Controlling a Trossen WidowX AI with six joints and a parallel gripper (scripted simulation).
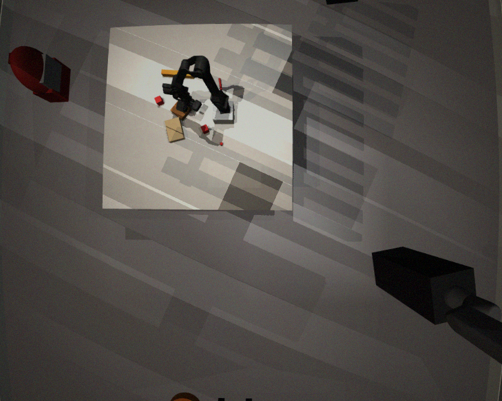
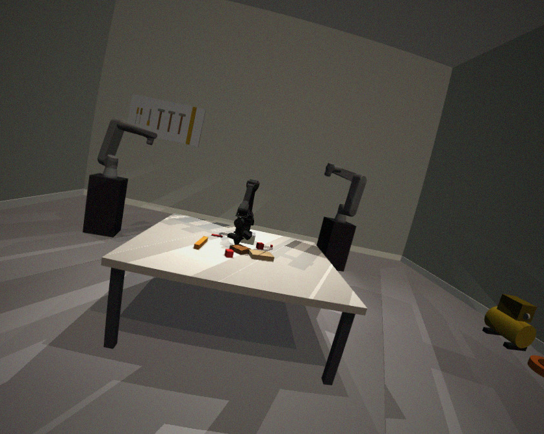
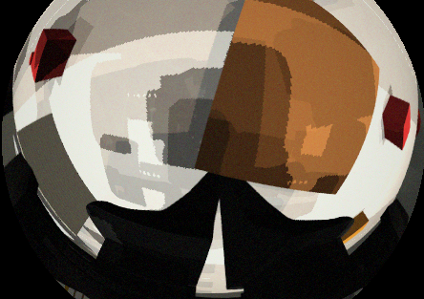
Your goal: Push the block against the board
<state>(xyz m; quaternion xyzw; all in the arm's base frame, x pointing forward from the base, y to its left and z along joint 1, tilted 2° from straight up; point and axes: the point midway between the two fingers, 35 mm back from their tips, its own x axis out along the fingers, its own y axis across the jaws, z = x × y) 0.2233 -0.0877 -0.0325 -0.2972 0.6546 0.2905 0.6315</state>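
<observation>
Now: the orange square block 70 mm ahead of my gripper tip, 20 mm to the left of it and 10 mm above it. Also, from my gripper tip: tan board (150 mm to the left, 130 mm ahead, 10 mm above); then orange bar (240 mm to the right, 50 mm ahead, 10 mm above); then thin red bar (220 mm behind, 120 mm to the right).
</observation>
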